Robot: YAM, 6 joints.
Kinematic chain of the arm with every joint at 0, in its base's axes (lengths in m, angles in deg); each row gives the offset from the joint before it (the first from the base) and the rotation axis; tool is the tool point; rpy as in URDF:
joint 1: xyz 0 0 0.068 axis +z
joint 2: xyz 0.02 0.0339 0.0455 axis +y
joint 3: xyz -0.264 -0.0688 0 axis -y
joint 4: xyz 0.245 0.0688 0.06 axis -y
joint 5: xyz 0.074 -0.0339 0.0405 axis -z
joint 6: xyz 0.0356 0 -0.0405 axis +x
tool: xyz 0 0 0 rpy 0 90 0
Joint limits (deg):
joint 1: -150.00..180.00
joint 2: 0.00..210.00
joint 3: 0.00..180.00
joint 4: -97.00..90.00
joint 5: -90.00..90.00
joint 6: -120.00..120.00
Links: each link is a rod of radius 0.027 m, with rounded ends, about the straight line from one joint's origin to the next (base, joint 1, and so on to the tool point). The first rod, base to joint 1, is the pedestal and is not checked.
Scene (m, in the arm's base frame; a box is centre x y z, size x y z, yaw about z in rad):
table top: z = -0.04
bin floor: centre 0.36 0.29 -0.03 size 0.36 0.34 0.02 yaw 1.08
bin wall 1: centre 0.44 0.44 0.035 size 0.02 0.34 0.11 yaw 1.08
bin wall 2: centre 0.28 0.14 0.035 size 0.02 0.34 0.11 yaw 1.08
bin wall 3: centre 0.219 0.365 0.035 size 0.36 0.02 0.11 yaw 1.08
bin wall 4: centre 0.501 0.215 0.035 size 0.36 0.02 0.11 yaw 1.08
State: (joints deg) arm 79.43 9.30 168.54 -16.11 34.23 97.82
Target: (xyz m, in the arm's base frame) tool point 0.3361 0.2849 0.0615
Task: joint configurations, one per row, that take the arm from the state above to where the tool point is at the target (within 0.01 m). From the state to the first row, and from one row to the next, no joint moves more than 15 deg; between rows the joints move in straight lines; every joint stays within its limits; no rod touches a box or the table.
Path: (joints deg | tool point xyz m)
1: 75.35 23.20 159.50 -17.52 33.94 97.82 | -0.1050 -0.4801 0.4341
2: 71.27 37.11 150.46 -18.93 33.66 97.82 | -0.0939 -0.3385 0.5773
3: 67.19 51.01 141.41 -20.35 33.37 97.82 | -0.0488 -0.1665 0.6608
4: 63.11 64.91 132.37 -21.76 33.08 97.82 | 0.0260 0.0082 0.6762
5: 59.03 78.82 123.33 -23.17 32.80 97.82 | 0.1186 0.1601 0.6248
6: 54.95 92.72 114.29 -24.58 32.51 97.82 | 0.2122 0.2691 0.5176
7: 50.88 106.63 105.24 -25.99 32.22 97.82 | 0.2888 0.3250 0.3726
8: 46.80 120.53 96.20 -27.40 31.94 97.82 | 0.3331 0.3273 0.2128
9: 42.72 134.43 87.16 -28.82 31.65 97.82 | 0.3361 0.2849 0.0615

